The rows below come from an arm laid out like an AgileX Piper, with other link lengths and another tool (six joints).
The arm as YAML. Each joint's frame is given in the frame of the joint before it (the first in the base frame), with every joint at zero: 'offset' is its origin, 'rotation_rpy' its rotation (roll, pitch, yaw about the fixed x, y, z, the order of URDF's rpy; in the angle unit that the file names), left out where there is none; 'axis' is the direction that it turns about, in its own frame. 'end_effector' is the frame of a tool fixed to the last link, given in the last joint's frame.
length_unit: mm
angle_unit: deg
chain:
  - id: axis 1
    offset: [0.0, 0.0, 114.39]
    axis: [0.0, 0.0, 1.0]
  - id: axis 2
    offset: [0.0, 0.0, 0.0]
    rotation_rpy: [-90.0, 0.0, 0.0]
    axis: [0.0, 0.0, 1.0]
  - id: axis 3
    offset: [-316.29, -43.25, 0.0]
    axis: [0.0, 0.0, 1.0]
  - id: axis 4
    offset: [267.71, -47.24, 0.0]
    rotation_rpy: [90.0, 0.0, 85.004]
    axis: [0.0, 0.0, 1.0]
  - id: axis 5
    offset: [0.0, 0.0, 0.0]
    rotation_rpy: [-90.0, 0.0, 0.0]
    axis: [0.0, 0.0, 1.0]
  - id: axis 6
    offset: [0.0, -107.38, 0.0]
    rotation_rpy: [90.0, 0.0, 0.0]
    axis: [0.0, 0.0, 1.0]
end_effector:
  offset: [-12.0, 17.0, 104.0]
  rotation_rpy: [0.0, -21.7, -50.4]
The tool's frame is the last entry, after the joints.
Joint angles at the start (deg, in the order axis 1, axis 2, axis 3, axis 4, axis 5, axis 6):
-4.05, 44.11, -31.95, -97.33, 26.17, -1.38
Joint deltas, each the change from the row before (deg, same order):
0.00, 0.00, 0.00, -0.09, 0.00, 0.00
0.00, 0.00, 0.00, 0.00, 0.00, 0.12
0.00, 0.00, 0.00, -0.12, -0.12, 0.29
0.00, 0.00, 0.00, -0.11, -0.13, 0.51
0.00, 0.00, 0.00, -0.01, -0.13, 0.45
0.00, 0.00, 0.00, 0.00, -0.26, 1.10
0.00, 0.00, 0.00, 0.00, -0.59, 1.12
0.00, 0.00, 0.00, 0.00, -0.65, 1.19
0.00, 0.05, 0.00, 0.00, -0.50, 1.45
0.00, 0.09, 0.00, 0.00, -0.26, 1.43
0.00, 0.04, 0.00, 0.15, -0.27, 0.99
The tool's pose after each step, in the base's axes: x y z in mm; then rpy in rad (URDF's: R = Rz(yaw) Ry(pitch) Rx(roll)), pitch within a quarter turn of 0, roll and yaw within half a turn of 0. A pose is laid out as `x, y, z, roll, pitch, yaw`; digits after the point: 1 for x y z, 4 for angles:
260.5, -103.0, 324.7, -2.2405, -0.9197, -1.3418
260.6, -103.0, 324.7, -2.2381, -0.9182, -1.3438
260.8, -102.5, 324.9, -2.2337, -0.9162, -1.3452
261.1, -102.0, 325.0, -2.2251, -0.9111, -1.3500
261.4, -101.4, 325.0, -2.2170, -0.9051, -1.3546
262.0, -100.3, 325.0, -2.1973, -0.8900, -1.3666
263.1, -98.0, 324.8, -2.1788, -0.8736, -1.3719
264.3, -95.5, 324.6, -2.1601, -0.8559, -1.3762
265.4, -93.5, 324.3, -2.1388, -0.8347, -1.3851
266.3, -92.2, 324.0, -2.1192, -0.8139, -1.3966
267.0, -91.0, 323.7, -2.1049, -0.7967, -1.4037

